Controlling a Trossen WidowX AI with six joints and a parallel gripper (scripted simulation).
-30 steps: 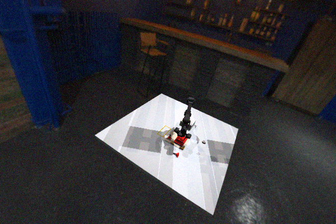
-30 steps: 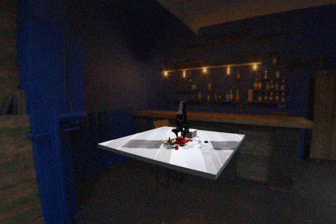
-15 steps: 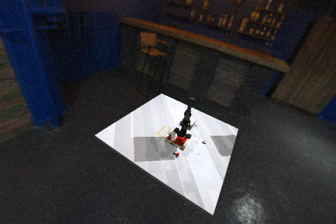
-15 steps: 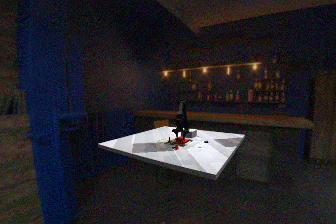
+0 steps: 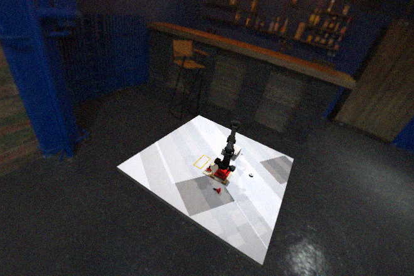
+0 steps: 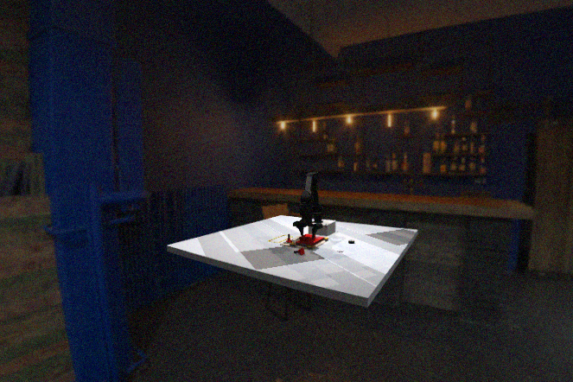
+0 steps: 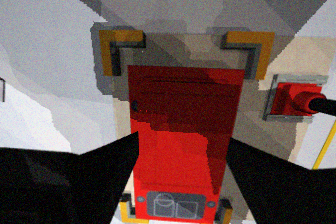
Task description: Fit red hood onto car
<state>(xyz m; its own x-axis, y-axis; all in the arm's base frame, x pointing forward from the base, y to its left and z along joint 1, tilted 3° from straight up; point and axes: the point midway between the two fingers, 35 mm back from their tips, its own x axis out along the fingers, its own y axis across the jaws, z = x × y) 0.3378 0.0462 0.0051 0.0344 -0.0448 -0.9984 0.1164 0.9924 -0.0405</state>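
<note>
Right now the red hood is right at my gripper tip. From my gripper tip the other things lie so: dark wheel (140 mm behind, 250 mm to the left, 30 mm below); tan jig (30 mm behind, 20 mm to the right, 30 mm below).
</note>
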